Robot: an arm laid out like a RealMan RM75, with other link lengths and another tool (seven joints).
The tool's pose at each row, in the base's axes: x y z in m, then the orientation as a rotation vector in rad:
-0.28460, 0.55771, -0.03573, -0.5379, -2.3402, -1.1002
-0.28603, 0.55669, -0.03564, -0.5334, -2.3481, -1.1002
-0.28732, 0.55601, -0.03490, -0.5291, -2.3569, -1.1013
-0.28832, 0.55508, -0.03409, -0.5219, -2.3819, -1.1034
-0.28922, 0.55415, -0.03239, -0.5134, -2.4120, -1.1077
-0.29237, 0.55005, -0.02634, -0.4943, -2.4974, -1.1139
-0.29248, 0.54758, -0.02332, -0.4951, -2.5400, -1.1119
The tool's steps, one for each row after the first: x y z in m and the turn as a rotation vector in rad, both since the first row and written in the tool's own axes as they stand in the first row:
0.00105, -0.00132, -0.00048, 0.0021, -0.0045, -0.0060
0.00242, -0.00198, -0.00108, 0.0036, -0.0101, -0.0127
0.00357, -0.00260, -0.00200, 0.0072, -0.0279, -0.0286
0.00515, -0.00262, -0.00343, 0.0103, -0.0498, -0.0480
0.01063, -0.00316, -0.00917, 0.0212, -0.1137, -0.0982
0.01214, -0.00290, -0.01276, 0.0275, -0.1493, -0.1158

